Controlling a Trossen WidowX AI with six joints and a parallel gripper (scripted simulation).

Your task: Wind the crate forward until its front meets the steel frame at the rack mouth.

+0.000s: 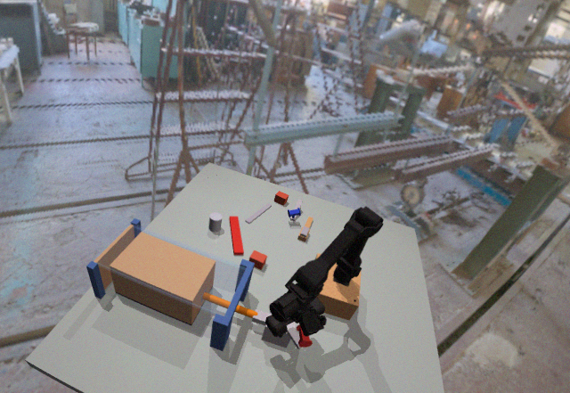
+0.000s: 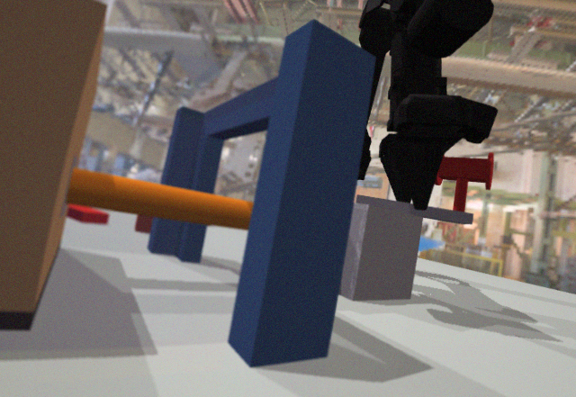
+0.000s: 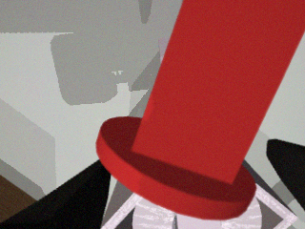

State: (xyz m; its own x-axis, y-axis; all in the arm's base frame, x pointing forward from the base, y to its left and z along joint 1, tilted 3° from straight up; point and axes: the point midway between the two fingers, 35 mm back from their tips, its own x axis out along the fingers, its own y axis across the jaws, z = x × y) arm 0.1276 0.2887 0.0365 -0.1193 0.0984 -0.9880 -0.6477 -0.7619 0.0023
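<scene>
Right now the winch handle with red knob is 10 mm behind my gripper tip, 10 mm to the left of it and 10 mm above it. Also, from my gripper tip: grey winch 30 mm ahead, 40 mm to the right, 60 mm below; blue steel frame 200 mm ahead, 20 mm to the right, 10 mm above; red bar 360 mm ahead, 400 mm to the right, 90 mm below.
</scene>
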